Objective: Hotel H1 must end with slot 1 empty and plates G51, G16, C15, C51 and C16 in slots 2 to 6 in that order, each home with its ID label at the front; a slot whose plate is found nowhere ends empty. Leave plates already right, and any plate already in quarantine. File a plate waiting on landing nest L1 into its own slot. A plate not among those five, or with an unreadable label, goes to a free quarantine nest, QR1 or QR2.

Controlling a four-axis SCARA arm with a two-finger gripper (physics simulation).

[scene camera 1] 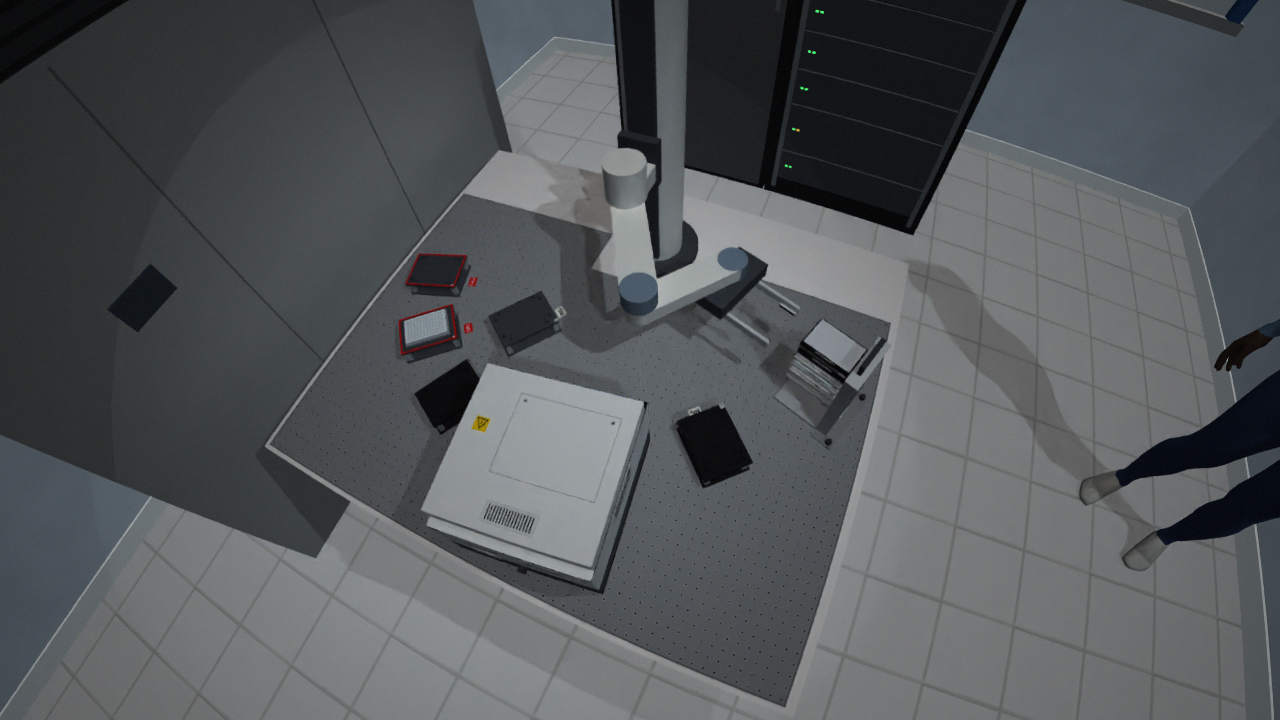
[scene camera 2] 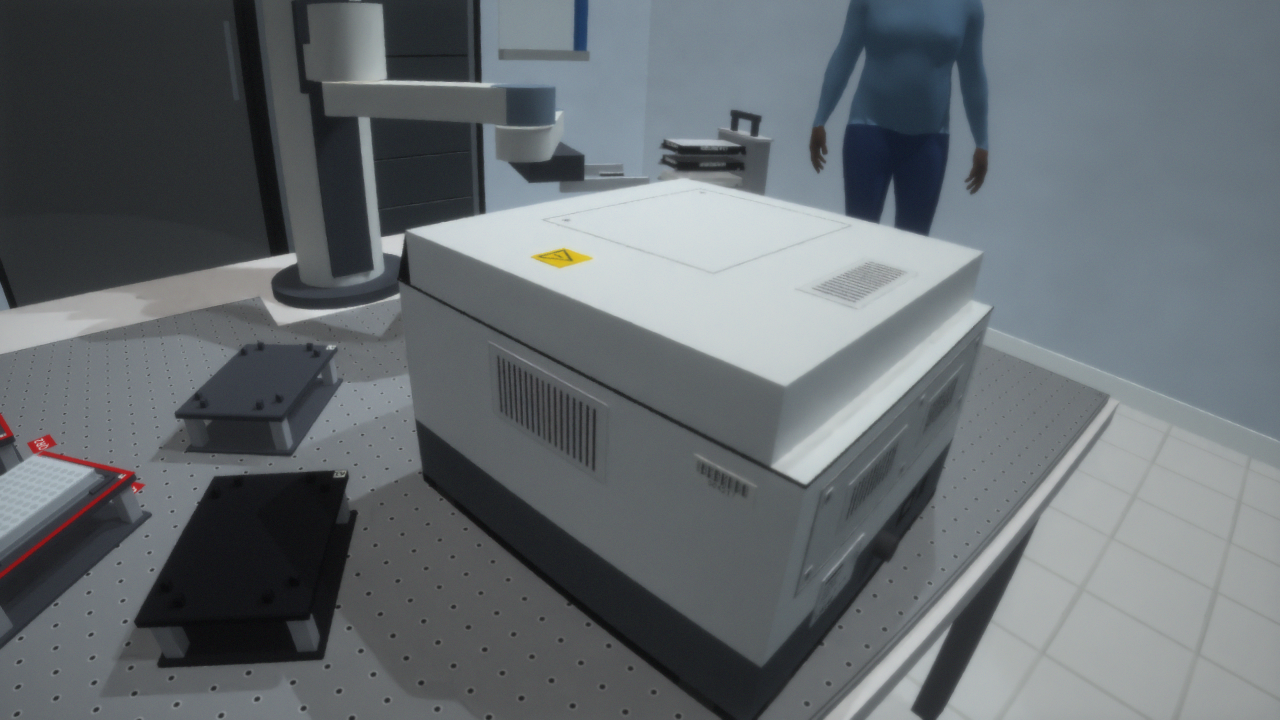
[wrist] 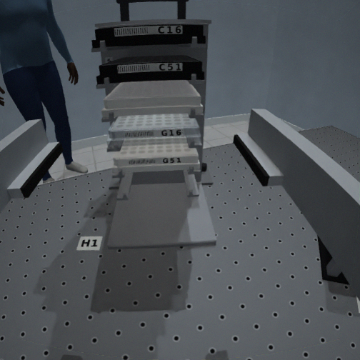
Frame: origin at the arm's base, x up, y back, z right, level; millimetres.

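Seen in the pictures: gripper, fingertip midpoint: (scene camera 1: pixel 783 327) (scene camera 2: pixel 634 175); arm's base at its link origin: (scene camera 1: pixel 657 246) (scene camera 2: pixel 344 283).
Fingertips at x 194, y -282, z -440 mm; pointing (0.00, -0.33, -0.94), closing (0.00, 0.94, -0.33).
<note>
Pixels of each thing's top centre, then the offset from my fingertips to it.
- white plate at its top centre: (scene camera 2: pixel 3 502) (scene camera 1: pixel 425 325) dy -274, dx -117, dz +895 mm
- red-edged nest at its top centre: (scene camera 1: pixel 435 268) dy -86, dx -126, dz +1001 mm
- large white instrument at its top centre: (scene camera 2: pixel 712 235) (scene camera 1: pixel 533 455) dy -520, dx +73, dz +356 mm
- dark grey nest at its top centre: (scene camera 2: pixel 259 368) (scene camera 1: pixel 522 315) dy -140, dx -122, dz +655 mm
Hotel H1 (scene camera 1: pixel 845 402) (scene camera 2: pixel 756 159) (wrist: pixel 162 225) stands upright at the table's right side. From the top in the wrist view it holds plate C16 (wrist: pixel 150 36), plate C51 (wrist: pixel 150 68), a pale plate (wrist: pixel 152 95) whose front shows no label, plate G16 (wrist: pixel 155 127) and plate G51 (wrist: pixel 157 155). The lowest slot, under G51, is empty. My gripper (scene camera 1: pixel 780 325) (scene camera 2: pixel 633 172) (wrist: pixel 145 127) is open and empty, in front of the hotel and apart from it. A white plate (scene camera 1: pixel 427 328) (scene camera 2: pixel 40 497) sits on a red-edged quarantine nest. The other red-edged nest (scene camera 1: pixel 436 270) bears no plate.
A large white instrument (scene camera 1: pixel 537 465) (scene camera 2: pixel 626 358) stands at the front middle. A dark grey nest (scene camera 1: pixel 525 322) (scene camera 2: pixel 259 380) and a black nest (scene camera 1: pixel 445 394) (scene camera 2: pixel 250 546) stand left of it, another black nest (scene camera 1: pixel 713 443) right of it. A person (scene camera 2: pixel 908 98) (wrist: pixel 37 75) stands beyond the table.
</note>
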